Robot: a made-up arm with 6 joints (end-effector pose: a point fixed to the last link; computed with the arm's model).
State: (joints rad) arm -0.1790 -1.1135 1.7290 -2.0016 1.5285 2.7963
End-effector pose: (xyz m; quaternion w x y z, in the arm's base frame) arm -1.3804 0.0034 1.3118 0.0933 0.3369 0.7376 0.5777
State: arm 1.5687 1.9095 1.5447 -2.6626 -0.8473 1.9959
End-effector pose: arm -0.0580 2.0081 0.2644 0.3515 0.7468 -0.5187 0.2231
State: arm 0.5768 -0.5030 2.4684 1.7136 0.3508 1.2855
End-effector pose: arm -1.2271 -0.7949 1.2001 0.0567 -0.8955 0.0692 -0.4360
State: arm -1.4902 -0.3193 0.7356 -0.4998 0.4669 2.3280
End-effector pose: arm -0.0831 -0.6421 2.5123 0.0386 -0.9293 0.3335 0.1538
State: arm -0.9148 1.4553 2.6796 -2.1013 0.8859 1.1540
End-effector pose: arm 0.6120 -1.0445 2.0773 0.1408 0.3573 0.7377 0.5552
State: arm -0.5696 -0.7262 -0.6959 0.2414 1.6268 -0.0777
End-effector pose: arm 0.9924 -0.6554 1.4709 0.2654 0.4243 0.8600 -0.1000
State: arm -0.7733 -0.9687 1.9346 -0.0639 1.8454 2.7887
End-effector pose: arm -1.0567 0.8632 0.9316 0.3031 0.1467 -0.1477 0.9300
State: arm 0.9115 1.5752 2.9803 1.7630 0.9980 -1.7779
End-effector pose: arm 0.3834 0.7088 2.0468 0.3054 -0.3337 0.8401 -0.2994
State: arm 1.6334 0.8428 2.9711 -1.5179 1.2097 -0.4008
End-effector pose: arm 0.2843 -0.2511 2.0896 0.0668 -0.6786 -0.2338 0.6931
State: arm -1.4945 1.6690 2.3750 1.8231 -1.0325 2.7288
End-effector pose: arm -0.0219 -1.6184 1.7246 0.5630 0.3146 0.6694 0.3687
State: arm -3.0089 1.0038 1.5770 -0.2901 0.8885 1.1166
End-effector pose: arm -1.6296 -0.1108 1.9536 0.0154 0.7867 -0.6068 -0.1126
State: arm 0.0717 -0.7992 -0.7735 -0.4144 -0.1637 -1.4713
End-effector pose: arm 1.3549 0.0143 1.2164 0.5531 0.2819 -0.5257 -0.5816
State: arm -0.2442 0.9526 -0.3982 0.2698 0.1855 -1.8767
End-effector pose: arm 1.1196 -0.3413 -0.3807 0.7218 -0.1166 -0.2367 -0.6398
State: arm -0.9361 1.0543 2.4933 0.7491 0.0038 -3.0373
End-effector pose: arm 0.3558 -0.5582 2.4115 0.1122 -0.3911 0.8758 0.2599
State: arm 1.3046 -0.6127 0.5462 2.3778 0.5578 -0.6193
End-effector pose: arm 0.0942 0.4402 2.4370 0.4653 0.2621 0.7888 -0.3043
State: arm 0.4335 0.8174 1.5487 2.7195 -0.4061 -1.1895
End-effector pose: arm 1.4210 0.5630 2.1363 0.0767 0.6753 0.6918 -0.2441
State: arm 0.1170 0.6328 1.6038 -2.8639 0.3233 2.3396
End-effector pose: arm 1.3104 0.1251 2.2997 0.2580 -0.0079 -0.9545 -0.1490
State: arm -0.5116 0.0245 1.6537 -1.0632 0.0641 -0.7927
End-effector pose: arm 0.0002 -0.0960 2.6330 0.1744 -0.4130 0.8757 0.1795
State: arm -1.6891 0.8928 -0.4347 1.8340 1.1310 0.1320
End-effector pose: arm 0.0582 -1.0666 -0.2868 0.6275 -0.2332 -0.6552 0.3501
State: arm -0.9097 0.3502 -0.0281 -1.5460 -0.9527 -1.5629
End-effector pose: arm 1.1532 -1.3218 0.7542 0.1791 0.4329 0.0436 -0.8824
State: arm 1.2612 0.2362 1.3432 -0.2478 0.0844 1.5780
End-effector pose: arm 0.3863 0.7603 2.5386 0.2064 0.2299 0.9438 -0.1173
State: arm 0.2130 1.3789 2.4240 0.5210 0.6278 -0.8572
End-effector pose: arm 1.1653 0.2403 2.1535 0.2237 -0.1007 0.9694 0.0004
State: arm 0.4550 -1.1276 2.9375 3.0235 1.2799 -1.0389
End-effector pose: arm -0.9301 -0.4973 -0.0694 0.2487 0.8085 0.2787 0.4548
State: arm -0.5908 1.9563 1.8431 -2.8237 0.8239 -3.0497
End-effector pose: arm 1.6681 -1.1877 0.3104 0.8399 -0.3899 -0.3655 0.0948
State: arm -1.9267 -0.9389 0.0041 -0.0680 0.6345 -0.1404
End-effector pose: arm -0.2025 -0.4427 2.3057 0.2189 0.8707 0.4267 -0.1090
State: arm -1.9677 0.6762 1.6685 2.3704 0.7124 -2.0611
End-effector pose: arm -0.3687 -1.2283 2.2568 0.3893 -0.8646 -0.3142 0.0469
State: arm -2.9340 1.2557 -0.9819 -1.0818 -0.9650 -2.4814
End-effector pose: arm 0.1881 -0.0549 -0.2621 0.6066 -0.4467 -0.6572 -0.0240
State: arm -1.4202 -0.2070 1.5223 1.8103 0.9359 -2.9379
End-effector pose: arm 0.1581 0.2149 2.4911 0.1719 -0.3758 -0.8967 0.1584
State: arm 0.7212 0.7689 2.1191 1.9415 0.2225 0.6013
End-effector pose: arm 0.5561 0.4551 2.5058 0.3344 0.8296 0.3814 -0.2334
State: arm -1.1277 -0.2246 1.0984 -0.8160 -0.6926 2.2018
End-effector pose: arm 0.2131 -0.4426 2.5458 0.0930 -0.8346 -0.1821 0.5115
